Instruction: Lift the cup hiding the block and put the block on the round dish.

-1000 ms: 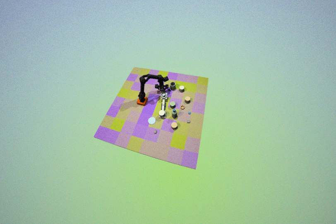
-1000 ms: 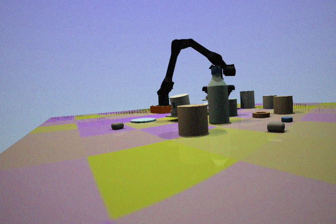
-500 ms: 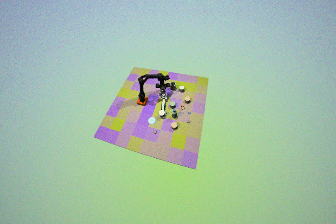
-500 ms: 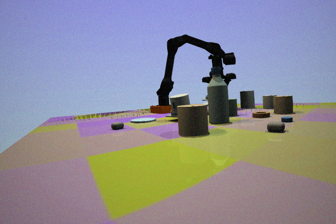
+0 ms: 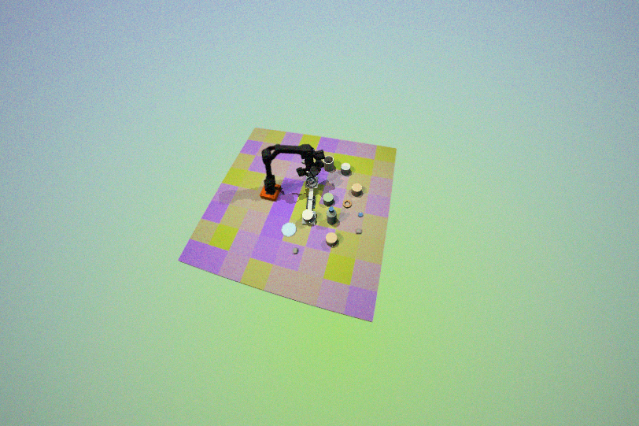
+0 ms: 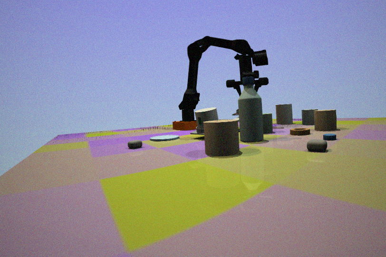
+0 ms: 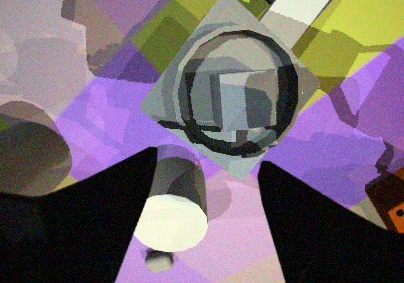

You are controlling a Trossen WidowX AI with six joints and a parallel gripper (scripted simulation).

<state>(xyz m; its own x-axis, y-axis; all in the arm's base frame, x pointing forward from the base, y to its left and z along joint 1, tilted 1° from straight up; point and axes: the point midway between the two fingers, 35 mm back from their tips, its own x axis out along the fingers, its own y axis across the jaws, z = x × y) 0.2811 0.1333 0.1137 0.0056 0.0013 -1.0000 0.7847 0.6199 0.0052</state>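
My gripper tip is now 3 cm to the left of the block, 3 cm above it and 1 cm short of it. Round my gripper tip: pale blue round dish: 39 cm to the right, 11 cm below, 7 cm behind; then grey bottle: 27 cm to the right, 19 cm ahead; then balance: 16 cm to the right, 8 cm below, 2 cm ahead.
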